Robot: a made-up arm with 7 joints. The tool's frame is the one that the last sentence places.
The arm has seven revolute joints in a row. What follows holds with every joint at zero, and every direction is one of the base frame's.
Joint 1 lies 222.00 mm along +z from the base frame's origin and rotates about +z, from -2.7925 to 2.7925 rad.
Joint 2 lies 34.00 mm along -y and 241.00 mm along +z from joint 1 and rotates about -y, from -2.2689 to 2.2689 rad.
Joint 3 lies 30.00 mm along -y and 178.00 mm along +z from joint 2 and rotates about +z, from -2.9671 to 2.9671 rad.
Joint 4 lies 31.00 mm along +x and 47.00 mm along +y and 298.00 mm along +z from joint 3 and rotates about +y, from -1.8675 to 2.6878 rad.
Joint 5 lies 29.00 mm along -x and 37.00 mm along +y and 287.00 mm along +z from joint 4 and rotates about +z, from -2.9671 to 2.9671 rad.
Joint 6 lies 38.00 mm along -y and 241.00 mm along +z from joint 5 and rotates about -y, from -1.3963 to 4.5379 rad.
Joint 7 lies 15.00 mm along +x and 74.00 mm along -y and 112.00 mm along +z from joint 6 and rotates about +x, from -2.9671 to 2.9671 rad.
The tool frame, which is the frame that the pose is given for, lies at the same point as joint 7; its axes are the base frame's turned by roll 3.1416, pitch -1.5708 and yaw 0.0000 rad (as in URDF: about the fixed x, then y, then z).
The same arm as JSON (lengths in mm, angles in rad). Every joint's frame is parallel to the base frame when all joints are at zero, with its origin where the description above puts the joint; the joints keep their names.
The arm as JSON. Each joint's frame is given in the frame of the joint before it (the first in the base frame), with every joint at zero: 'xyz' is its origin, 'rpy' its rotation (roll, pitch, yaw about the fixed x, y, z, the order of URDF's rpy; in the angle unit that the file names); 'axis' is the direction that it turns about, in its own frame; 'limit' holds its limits. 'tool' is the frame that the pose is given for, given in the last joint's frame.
{"units": {"length": "mm", "angle": "rad"}, "joints": [
  {"name": "joint 1", "type": "revolute", "origin": {"xyz": [0.0, 0.0, 222.0], "rpy": [0.0, 0.0, 0.0]}, "axis": "+z", "limit": {"lower": -2.7925, "upper": 2.7925}},
  {"name": "joint 2", "type": "revolute", "origin": {"xyz": [0.0, -34.0, 241.0], "rpy": [0.0, 0.0, 0.0]}, "axis": "-y", "limit": {"lower": -2.2689, "upper": 2.2689}},
  {"name": "joint 3", "type": "revolute", "origin": {"xyz": [0.0, -30.0, 178.0], "rpy": [0.0, 0.0, 0.0]}, "axis": "+z", "limit": {"lower": -2.9671, "upper": 2.9671}},
  {"name": "joint 4", "type": "revolute", "origin": {"xyz": [31.0, 47.0, 298.0], "rpy": [0.0, 0.0, 0.0]}, "axis": "+y", "limit": {"lower": -1.8675, "upper": 2.6878}},
  {"name": "joint 5", "type": "revolute", "origin": {"xyz": [-29.0, 37.0, 287.0], "rpy": [0.0, 0.0, 0.0]}, "axis": "+z", "limit": {"lower": -2.9671, "upper": 2.9671}},
  {"name": "joint 6", "type": "revolute", "origin": {"xyz": [0.0, -38.0, 241.0], "rpy": [0.0, 0.0, 0.0]}, "axis": "-y", "limit": {"lower": -1.3963, "upper": 4.5379}},
  {"name": "joint 7", "type": "revolute", "origin": {"xyz": [15.0, -74.0, 112.0], "rpy": [0.0, 0.0, 0.0]}, "axis": "+x", "limit": {"lower": -2.9671, "upper": 2.9671}}
], "tool": {"origin": {"xyz": [0.0, 0.0, 0.0], "rpy": [-3.1416, -1.5708, 0.0]}}}

